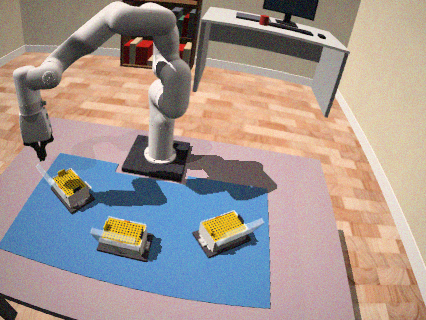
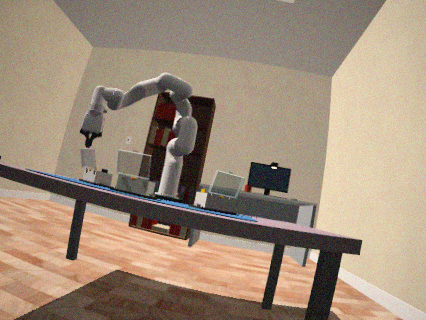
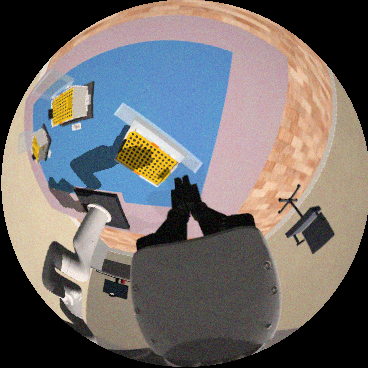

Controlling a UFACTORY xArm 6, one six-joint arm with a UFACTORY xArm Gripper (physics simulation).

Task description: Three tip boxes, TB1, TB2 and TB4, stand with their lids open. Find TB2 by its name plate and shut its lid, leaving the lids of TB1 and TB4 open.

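Seen in the pictures: gripper, fingertip midpoint: (image 1: 43,159) (image 2: 87,147) (image 3: 183,184); arm's base, origin of the base link: (image 1: 160,154) (image 2: 166,196) (image 3: 99,212).
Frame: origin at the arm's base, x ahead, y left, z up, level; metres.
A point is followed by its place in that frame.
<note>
My gripper (image 1: 42,157) @(x 0.356, y -0.284, z 0.141 m) (image 2: 89,144) @(x 0.356, y -0.284, z 0.141 m) (image 3: 183,184) @(x 0.356, y -0.284, z 0.141 m) is shut and empty. It is above the left tip box, near one end of its raised lid; contact cannot be told. The left tip box (image 1: 71,187) @(x 0.342, y -0.190, z 0.042 m) (image 2: 103,177) (image 3: 146,157) @(x 0.331, y -0.214, z 0.042 m) has yellow racks and a clear lid (image 1: 45,174) @(x 0.402, y -0.238, z 0.129 m) (image 2: 88,158) @(x 0.404, y -0.220, z 0.087 m) (image 3: 189,160) @(x 0.383, y -0.284, z 0.128 m) standing open. Its name plate does not show. The middle tip box (image 1: 124,236) @(x 0.496, y 0.105, z 0.130 m) (image 2: 135,185) @(x 0.466, y 0.080, z 0.019 m) (image 3: 63,106) has its lid open; the plate (image 3: 76,126) @(x 0.360, y 0.043, z -0.013 m) beside it is TB4. The right tip box (image 1: 224,231) @(x 0.306, y 0.330, z 0.041 m) (image 2: 220,201) (image 3: 37,145) @(x 0.302, y 0.282, z 0.042 m) has its lid open too; its plate is unreadable.
The boxes stand apart on a blue mat (image 1: 190,272) @(x 0.446, y 0.275, z -0.015 m) (image 3: 170,75) @(x 0.514, y -0.210, z -0.015 m) on the pinkish table (image 1: 305,215) @(x 0.086, y 0.596, z -0.018 m) (image 3: 257,75) @(x 0.620, y -0.400, z -0.018 m). The arm's black base plate (image 1: 135,159) @(x 0.069, y -0.075, z 0.001 m) (image 3: 120,212) @(x 0.050, y -0.117, z 0.001 m) is behind the mat. A white desk (image 1: 330,75) and a bookshelf (image 1: 198,30) stand beyond the table.
</note>
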